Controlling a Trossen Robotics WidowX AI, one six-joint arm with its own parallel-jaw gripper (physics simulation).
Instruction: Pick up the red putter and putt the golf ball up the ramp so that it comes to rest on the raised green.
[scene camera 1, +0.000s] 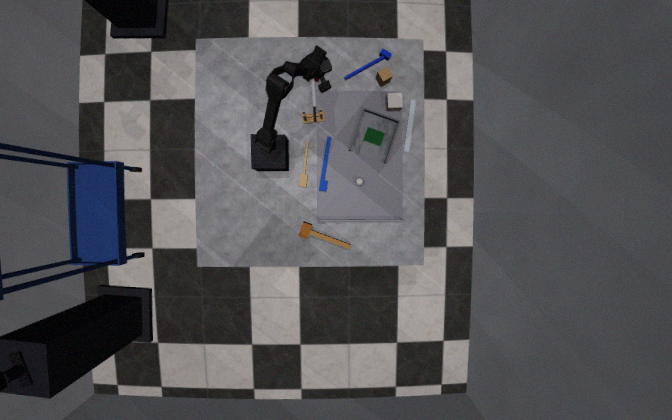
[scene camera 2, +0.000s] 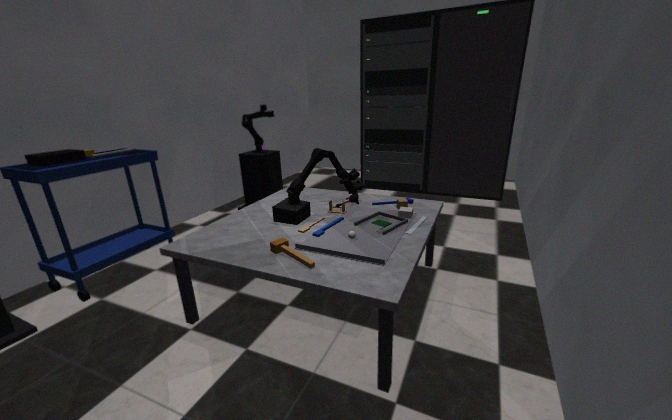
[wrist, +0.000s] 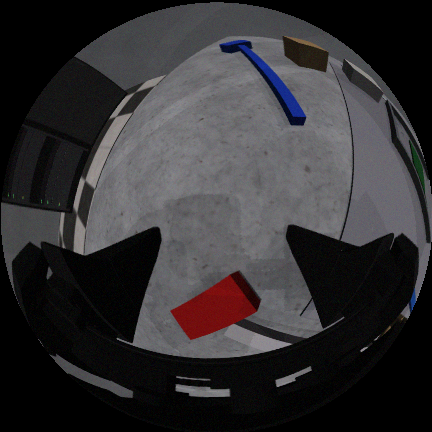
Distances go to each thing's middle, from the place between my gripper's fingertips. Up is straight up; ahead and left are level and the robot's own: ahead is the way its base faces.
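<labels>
Looking at the tan block (wrist: 304, 53), I find it 10 mm above my hand, 330 mm ahead of it and 10 mm to the right of it. Then there is the blue putter (wrist: 295, 115): my gripper is 240 mm short of it and 70 mm to the right of it.
</labels>
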